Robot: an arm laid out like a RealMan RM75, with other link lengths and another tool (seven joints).
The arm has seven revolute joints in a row. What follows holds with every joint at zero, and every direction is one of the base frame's. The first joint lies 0.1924 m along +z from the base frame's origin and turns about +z. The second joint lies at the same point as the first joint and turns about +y. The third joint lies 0.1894 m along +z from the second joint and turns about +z. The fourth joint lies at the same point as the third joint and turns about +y. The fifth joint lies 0.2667 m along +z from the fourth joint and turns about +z. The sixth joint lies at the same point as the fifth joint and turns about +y. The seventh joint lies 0.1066 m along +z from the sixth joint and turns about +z. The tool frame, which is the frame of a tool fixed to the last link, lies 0.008 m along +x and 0.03 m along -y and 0.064 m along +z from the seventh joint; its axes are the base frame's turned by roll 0, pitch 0.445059 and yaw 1.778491 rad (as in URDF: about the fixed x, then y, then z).
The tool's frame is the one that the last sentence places.
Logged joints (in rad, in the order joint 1, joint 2, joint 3, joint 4, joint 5, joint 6, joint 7), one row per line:
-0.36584 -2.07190 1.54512 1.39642 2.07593 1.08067 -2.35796
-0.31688 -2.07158 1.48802 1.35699 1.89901 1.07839 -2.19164
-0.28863 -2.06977 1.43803 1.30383 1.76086 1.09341 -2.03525
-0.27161 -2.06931 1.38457 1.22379 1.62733 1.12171 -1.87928
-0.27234 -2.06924 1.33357 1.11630 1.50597 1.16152 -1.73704
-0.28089 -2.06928 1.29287 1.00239 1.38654 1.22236 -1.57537
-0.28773 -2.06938 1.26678 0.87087 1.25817 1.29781 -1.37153
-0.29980 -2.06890 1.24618 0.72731 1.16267 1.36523 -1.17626
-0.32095 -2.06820 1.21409 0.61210 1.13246 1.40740 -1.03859
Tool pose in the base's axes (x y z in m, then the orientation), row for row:
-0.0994 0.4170 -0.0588 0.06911 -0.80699 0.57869 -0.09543
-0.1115 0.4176 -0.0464 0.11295 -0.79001 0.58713 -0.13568
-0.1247 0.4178 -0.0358 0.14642 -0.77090 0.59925 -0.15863
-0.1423 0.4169 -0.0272 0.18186 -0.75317 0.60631 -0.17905
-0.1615 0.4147 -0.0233 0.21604 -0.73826 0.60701 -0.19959
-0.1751 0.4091 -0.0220 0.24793 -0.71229 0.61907 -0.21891
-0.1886 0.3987 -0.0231 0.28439 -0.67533 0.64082 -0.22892
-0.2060 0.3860 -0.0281 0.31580 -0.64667 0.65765 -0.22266
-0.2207 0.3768 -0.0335 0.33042 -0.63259 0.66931 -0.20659
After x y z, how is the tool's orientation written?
As a quaternion, w x y z.
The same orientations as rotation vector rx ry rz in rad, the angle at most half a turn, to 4 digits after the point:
-2.4294 1.7421 -0.2873
-2.3179 1.7226 -0.3981
-2.2192 1.7251 -0.4567
-2.1261 1.7116 -0.5054
-2.0461 1.6823 -0.5532
-1.9414 1.6873 -0.5967
-1.8067 1.7144 -0.6124
-1.7032 1.7321 -0.5864
-1.6542 1.7502 -0.5402

